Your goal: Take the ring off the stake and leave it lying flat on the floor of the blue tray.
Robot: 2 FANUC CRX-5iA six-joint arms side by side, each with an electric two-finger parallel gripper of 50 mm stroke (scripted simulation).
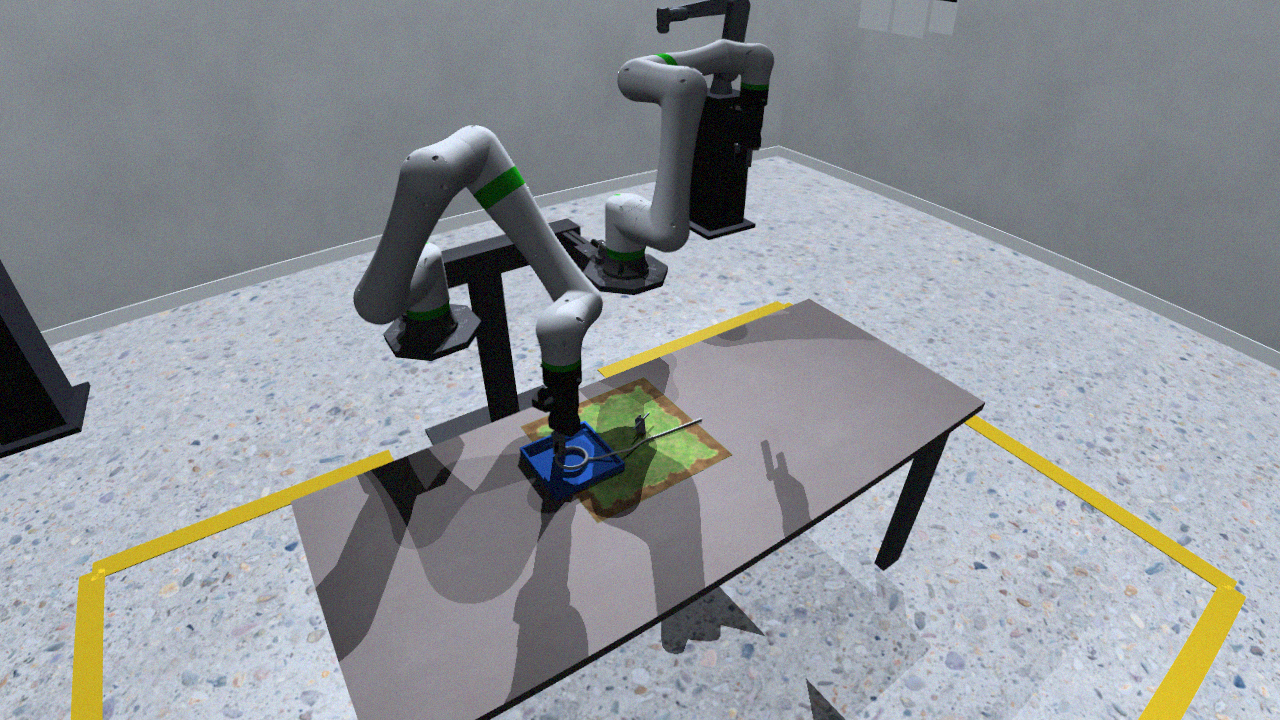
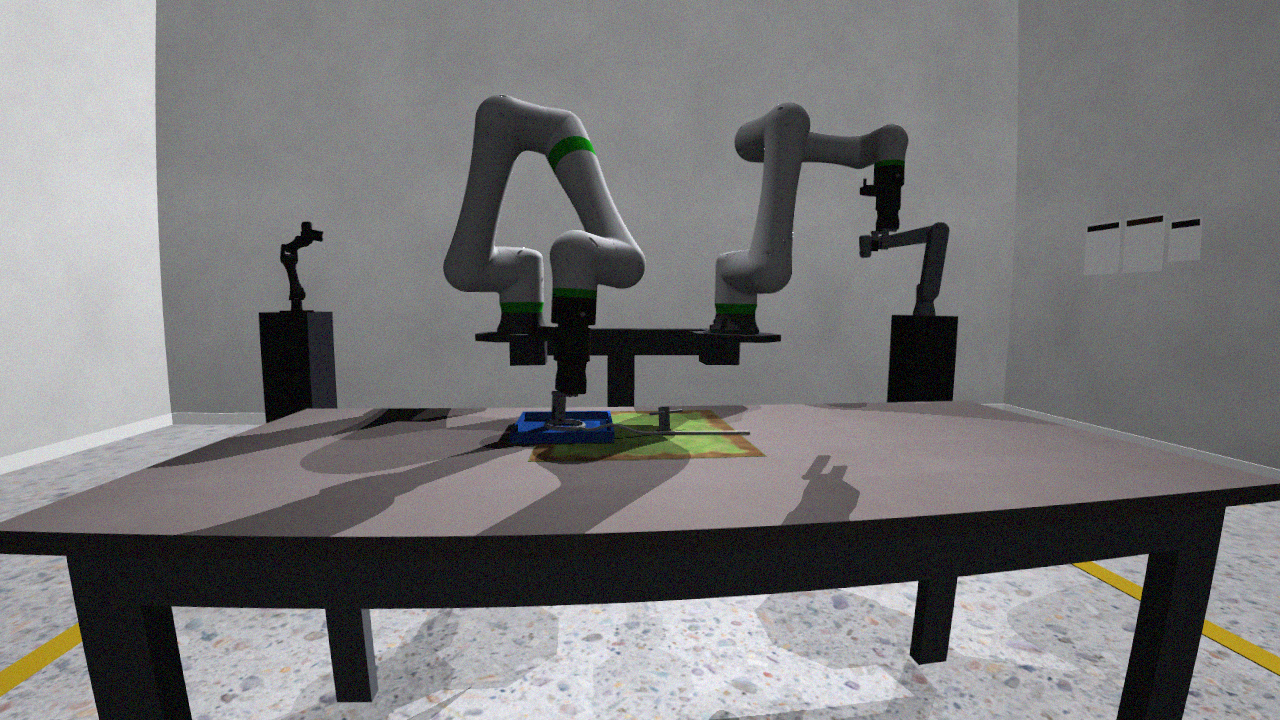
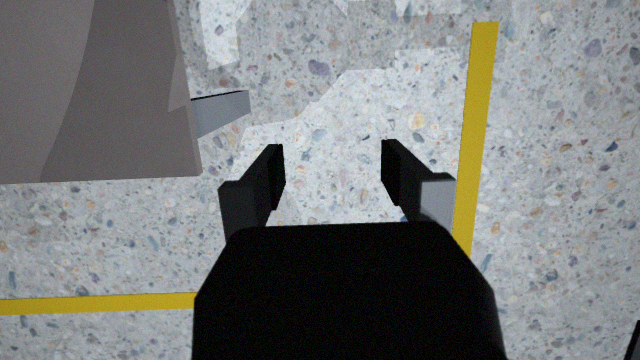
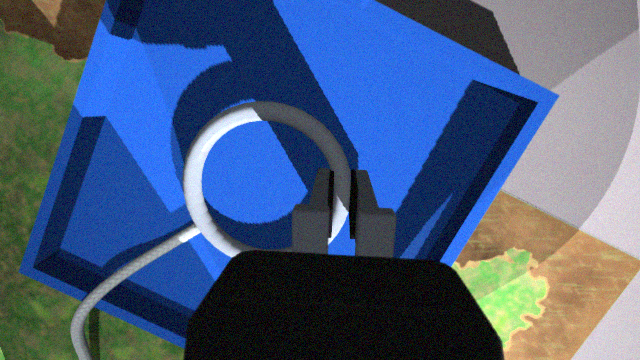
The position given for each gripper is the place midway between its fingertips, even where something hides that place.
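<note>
The blue tray is in image 1 (image 1: pixel 539 455), in image 2 (image 2: pixel 528 421) and in image 4 (image 4: pixel 439 128), but in image 3 the tray is out of frame. There's a grey ring (image 4: pixel 232 117) too, and in image 3 the ring is out of frame. You'd see the left gripper in image 1 (image 1: pixel 742 164), in image 2 (image 2: pixel 879 250) and in image 3 (image 3: pixel 332 162). The right gripper is in image 1 (image 1: pixel 559 453), in image 2 (image 2: pixel 558 422) and in image 4 (image 4: pixel 341 190).
</note>
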